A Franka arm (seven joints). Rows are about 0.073 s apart.
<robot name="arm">
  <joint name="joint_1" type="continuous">
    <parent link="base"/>
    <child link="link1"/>
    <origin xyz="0 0 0.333" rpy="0 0 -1.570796"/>
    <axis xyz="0 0 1"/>
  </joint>
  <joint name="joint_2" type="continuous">
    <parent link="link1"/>
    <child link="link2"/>
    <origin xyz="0 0 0" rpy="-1.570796 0 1.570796"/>
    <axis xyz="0 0 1"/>
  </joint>
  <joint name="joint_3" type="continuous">
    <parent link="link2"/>
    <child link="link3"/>
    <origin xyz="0 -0.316 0" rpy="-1.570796 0 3.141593"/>
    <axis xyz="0 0 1"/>
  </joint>
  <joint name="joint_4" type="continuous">
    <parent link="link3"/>
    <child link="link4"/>
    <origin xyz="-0.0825 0 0" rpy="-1.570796 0 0"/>
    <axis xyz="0 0 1"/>
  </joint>
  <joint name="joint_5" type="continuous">
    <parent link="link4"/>
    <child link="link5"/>
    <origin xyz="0.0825 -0.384 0" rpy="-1.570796 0 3.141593"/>
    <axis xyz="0 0 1"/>
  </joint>
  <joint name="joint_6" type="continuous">
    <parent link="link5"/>
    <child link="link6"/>
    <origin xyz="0 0 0" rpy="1.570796 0 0"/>
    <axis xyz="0 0 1"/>
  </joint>
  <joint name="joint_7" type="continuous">
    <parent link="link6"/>
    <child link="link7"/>
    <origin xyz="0.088 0 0" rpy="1.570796 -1.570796 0"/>
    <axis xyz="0 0 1"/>
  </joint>
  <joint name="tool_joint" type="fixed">
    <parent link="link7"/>
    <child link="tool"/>
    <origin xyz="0 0 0.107" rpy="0 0 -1.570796"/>
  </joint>
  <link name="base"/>
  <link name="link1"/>
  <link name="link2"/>
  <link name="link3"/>
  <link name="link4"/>
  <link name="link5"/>
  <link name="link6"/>
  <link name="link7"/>
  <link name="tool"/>
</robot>
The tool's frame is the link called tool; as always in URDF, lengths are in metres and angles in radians. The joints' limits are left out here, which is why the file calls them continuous.
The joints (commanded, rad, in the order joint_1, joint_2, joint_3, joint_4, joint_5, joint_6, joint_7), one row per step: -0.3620, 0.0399, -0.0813, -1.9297, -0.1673, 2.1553, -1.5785; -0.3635, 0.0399, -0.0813, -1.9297, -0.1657, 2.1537, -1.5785; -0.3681, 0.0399, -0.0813, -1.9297, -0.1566, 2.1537, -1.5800; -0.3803, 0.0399, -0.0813, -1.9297, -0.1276, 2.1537, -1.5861; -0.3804, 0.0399, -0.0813, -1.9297, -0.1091, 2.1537, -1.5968; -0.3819, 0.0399, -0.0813, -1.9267, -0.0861, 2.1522, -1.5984; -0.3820, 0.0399, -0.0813, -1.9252, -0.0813, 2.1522, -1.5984; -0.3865, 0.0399, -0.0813, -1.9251, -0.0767, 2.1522, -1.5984; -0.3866, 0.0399, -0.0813, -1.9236, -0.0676, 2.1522, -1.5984; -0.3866, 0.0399, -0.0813, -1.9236, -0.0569, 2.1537, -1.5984; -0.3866, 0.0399, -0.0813, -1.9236, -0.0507, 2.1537, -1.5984; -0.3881, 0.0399, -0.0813, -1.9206, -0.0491, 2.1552, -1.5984; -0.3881, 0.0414, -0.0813, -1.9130, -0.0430, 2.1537, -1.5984; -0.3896, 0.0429, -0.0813, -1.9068, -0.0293, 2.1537, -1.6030
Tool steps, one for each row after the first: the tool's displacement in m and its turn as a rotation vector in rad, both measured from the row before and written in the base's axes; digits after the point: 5 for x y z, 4 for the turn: -0.00051, -0.00070, -0.00018, 0.0019, 0.0008, -0.0024; -0.00106, -0.00208, -0.00006, 0.0074, -0.0033, -0.0067; -0.00275, -0.00532, -0.00016, 0.0233, -0.0106, -0.0175; 0.00028, 0.00064, -0.00008, 0.0140, -0.0058, 0.0032; 0.00030, -0.00010, 0.00123, 0.0180, -0.0106, -0.0090; 0.00027, 0.00002, 0.00072, 0.0033, -0.0033, -0.0019; -0.00110, -0.00219, 0.00003, 0.0037, -0.0020, -0.0063; 0.00035, 0.00018, 0.00071, 0.0068, -0.0051, -0.0036; 0.00031, 0.00035, 0.00013, 0.0082, -0.0058, -0.0040; 0.00011, 0.00023, -0.00001, 0.0051, -0.0026, -0.0024; 0.00018, -0.00099, 0.00164, -0.0007, -0.0047, -0.0020; 0.00127, -0.00034, 0.00270, 0.0028, -0.0066, -0.0023; 0.00092, -0.00080, 0.00216, 0.0083, -0.0094, -0.0021
